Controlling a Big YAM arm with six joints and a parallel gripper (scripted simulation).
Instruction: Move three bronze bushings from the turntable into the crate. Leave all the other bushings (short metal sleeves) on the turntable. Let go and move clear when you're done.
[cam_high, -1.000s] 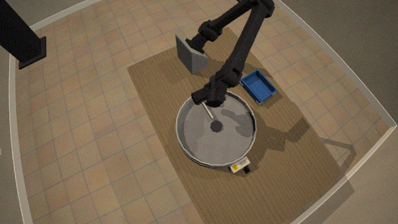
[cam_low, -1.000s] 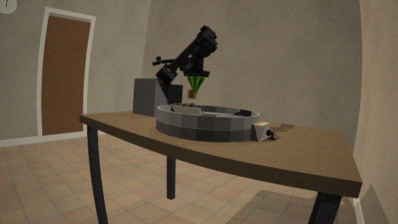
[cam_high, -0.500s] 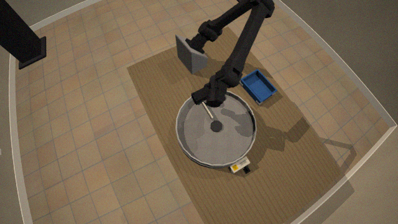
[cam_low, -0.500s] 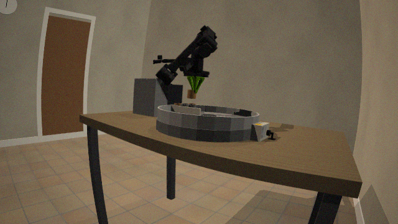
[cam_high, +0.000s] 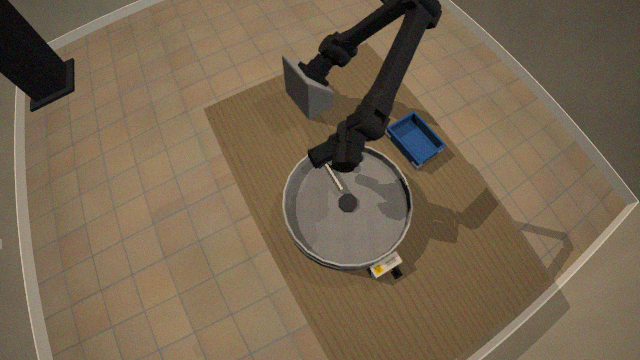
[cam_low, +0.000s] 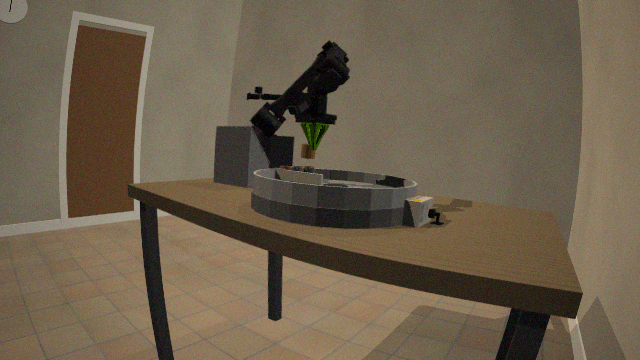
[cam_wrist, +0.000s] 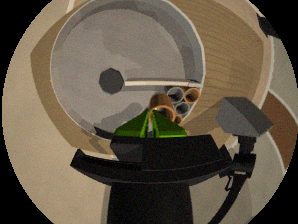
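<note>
Now: the blue crate 20 mm behind my hand, 340 mm to the left of it and 130 mm below it. Also, from my hand: grey turntable (100 mm ahead, 20 mm to the right, 100 mm below).
</note>
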